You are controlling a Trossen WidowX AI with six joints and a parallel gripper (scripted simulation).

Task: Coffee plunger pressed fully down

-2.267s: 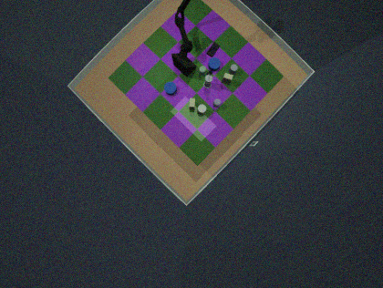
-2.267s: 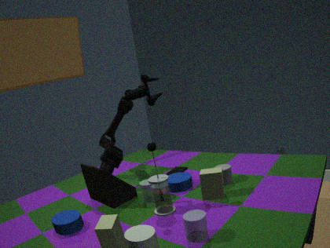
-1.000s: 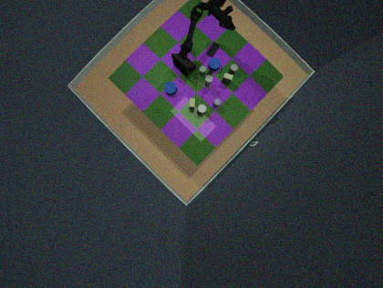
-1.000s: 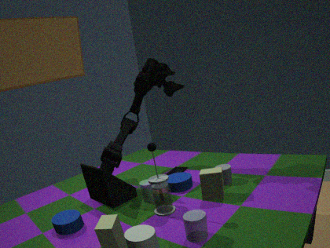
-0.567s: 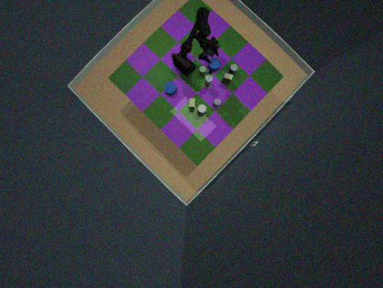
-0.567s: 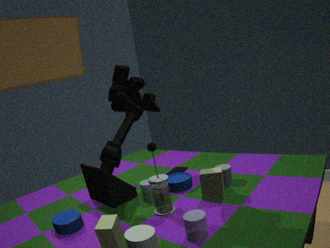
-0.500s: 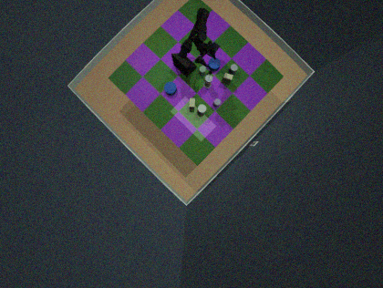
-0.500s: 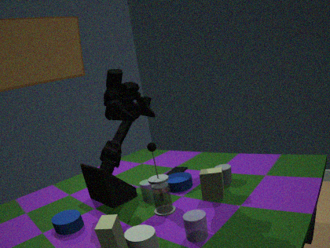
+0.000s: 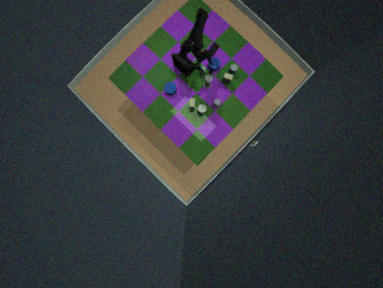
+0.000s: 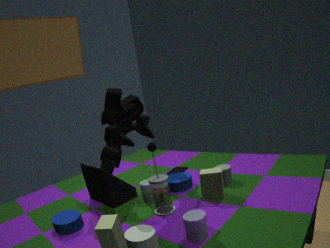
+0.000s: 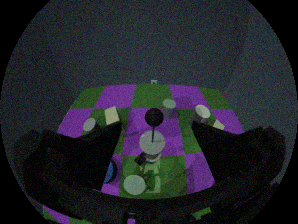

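Right now my gripper tip is 14 cm above the coffee press, 2 cm short of it and 1 cm to the right of it. The rest, counted from my gripper tip: white cylinder (24 cm to the right, 22 cm below, 16 cm ahead).
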